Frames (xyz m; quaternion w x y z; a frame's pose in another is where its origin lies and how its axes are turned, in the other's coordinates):
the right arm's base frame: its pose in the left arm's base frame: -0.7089 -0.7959 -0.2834 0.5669 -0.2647 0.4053 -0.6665
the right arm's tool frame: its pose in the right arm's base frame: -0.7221 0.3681 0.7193 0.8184 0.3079 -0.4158 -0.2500
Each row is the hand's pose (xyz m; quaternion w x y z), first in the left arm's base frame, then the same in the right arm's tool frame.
Working: the left arm's base frame: its pose in the right arm's tool frame: -0.0576 -0.3351 0.1827 0.5474 0.4206 0.1754 0.7020

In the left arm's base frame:
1: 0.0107 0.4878 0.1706 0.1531 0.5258 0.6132 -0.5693
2: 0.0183 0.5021 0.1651 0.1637 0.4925 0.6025 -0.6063
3: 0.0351 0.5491 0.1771 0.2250 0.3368 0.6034 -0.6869
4: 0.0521 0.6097 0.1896 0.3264 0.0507 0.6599 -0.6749
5: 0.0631 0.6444 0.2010 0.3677 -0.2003 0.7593 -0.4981
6: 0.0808 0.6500 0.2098 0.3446 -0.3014 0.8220 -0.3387
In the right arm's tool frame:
1: -0.2275 -0.5273 0.6315 0.1547 -0.1781 0.9710 -0.0385
2: -0.2410 -0.5240 0.6414 0.2024 -0.1909 0.9592 -0.0500
3: -0.2616 -0.5271 0.6883 0.3578 -0.2651 0.8951 -0.0234
4: -0.2902 -0.5348 0.7452 0.5153 -0.4166 0.7379 0.1283
5: -0.3034 -0.5389 0.7808 0.5020 -0.5754 0.5490 0.3399
6: -0.3008 -0.5265 0.7969 0.4089 -0.6565 0.4413 0.4551

